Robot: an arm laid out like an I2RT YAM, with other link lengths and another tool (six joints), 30 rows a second.
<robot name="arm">
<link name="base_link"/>
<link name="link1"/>
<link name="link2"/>
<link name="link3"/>
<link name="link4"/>
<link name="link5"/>
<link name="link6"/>
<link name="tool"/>
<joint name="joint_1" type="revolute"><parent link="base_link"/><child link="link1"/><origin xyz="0 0 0.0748" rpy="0 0 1.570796"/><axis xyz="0 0 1"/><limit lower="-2.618" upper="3.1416"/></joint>
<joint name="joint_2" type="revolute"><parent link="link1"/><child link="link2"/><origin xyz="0.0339 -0.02 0.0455" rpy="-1.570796 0 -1.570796"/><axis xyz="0 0 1"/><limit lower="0" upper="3.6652"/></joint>
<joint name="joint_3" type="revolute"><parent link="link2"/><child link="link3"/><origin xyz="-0.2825 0 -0.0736" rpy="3.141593 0 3.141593"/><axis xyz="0 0 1"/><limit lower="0" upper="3.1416"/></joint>
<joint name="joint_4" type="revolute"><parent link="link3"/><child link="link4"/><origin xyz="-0.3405 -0.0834 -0.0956" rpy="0 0 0"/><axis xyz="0 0 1"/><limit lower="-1.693" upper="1.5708"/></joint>
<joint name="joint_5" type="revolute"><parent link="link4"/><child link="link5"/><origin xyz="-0.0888 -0.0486 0.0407" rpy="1.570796 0 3.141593"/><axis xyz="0 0 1"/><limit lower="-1.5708" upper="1.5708"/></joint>
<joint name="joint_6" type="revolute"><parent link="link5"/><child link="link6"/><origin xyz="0.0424 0 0.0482" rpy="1.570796 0 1.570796"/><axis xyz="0 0 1"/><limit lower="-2.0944" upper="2.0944"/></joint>
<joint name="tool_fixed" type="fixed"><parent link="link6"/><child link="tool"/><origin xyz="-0.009 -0.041 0.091" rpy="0 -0.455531 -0.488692"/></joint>
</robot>
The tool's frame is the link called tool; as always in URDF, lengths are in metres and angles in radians.
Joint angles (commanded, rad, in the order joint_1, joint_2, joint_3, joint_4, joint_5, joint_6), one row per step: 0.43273 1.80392 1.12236 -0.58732 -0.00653 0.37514; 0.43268 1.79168 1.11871 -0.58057 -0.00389 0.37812; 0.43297 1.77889 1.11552 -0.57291 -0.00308 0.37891; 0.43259 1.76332 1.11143 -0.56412 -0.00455 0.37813; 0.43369 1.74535 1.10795 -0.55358 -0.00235 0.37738; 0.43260 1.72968 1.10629 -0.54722 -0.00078 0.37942; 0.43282 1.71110 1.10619 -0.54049 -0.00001 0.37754; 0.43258 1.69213 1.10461 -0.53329 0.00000 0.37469; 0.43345 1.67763 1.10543 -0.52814 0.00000 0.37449; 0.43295 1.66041 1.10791 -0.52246 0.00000 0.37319; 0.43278 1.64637 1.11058 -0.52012 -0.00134 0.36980
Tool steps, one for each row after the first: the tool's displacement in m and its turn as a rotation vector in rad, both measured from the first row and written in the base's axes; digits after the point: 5 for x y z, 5 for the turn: 0.00106 -0.00006 0.00516 0.00497 -0.01459 -0.00369; 0.00220 0.00047 0.01091 0.01176 -0.03046 -0.00442; 0.00335 0.00104 0.01778 0.02133 -0.04836 -0.00361; 0.00487 0.00208 0.02636 0.02980 -0.07203 -0.00255; 0.00646 0.00187 0.03415 0.03763 -0.09085 -0.00613; 0.00814 0.00274 0.04419 0.04702 -0.11429 -0.00448; 0.00936 0.00330 0.05386 0.05641 -0.13705 -0.00213; 0.01045 0.00431 0.06218 0.06501 -0.15563 -0.00114; 0.01222 0.00490 0.07277 0.07518 -0.17889 -0.00052; 0.01316 0.00559 0.08144 0.08306 -0.19625 0.00289
